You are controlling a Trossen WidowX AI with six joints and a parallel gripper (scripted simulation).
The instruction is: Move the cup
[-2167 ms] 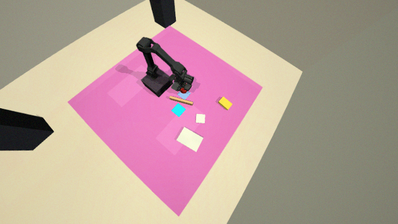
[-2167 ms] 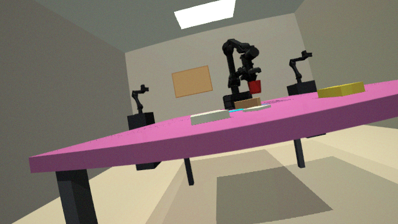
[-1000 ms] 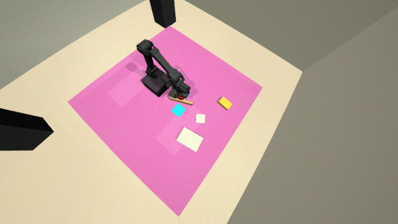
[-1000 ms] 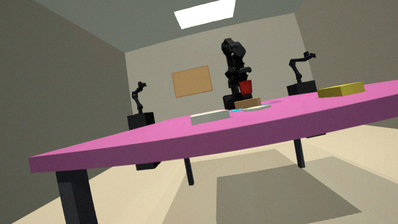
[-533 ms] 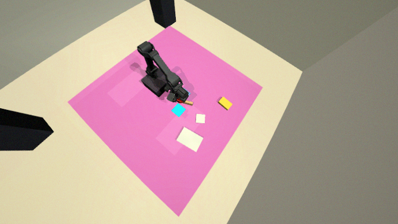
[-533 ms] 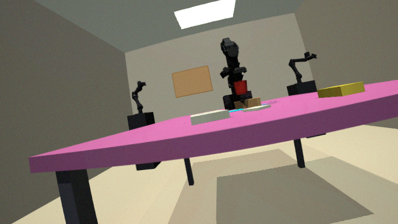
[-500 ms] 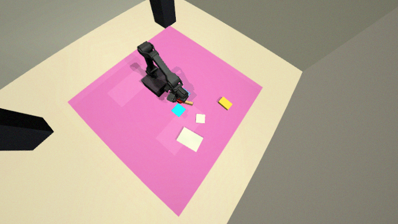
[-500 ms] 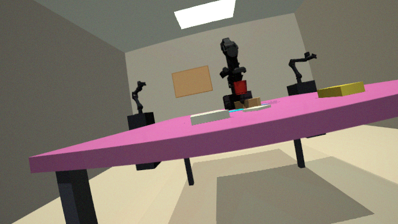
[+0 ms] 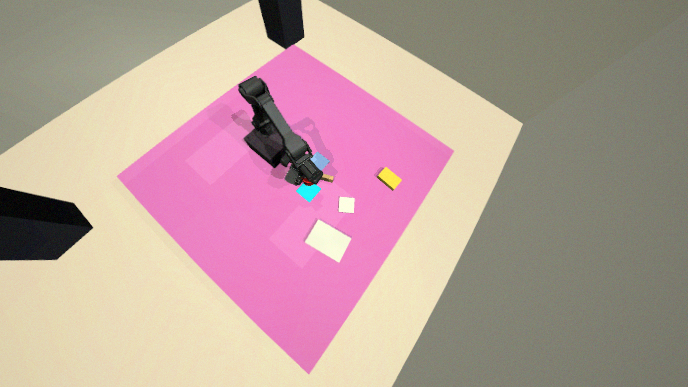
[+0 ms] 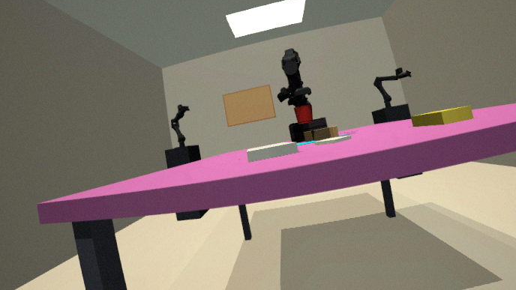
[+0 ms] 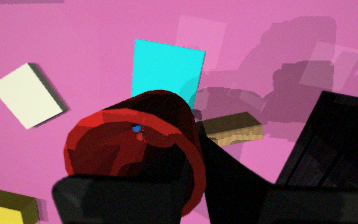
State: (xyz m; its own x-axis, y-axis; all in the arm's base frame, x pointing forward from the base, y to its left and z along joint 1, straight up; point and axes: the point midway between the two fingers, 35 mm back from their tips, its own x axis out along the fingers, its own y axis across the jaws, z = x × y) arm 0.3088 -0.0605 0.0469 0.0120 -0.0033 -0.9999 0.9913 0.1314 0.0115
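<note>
My gripper tip is now 5 cm short of the green marble and 2 cm above it. Round my gripper tip: wooden bar (10 cm below, 5 cm to the left, 1 cm ahead); then red cup (3 cm ahead); then blue marble (5 cm ahead, 2 cm below, 1 cm to the left).
</note>
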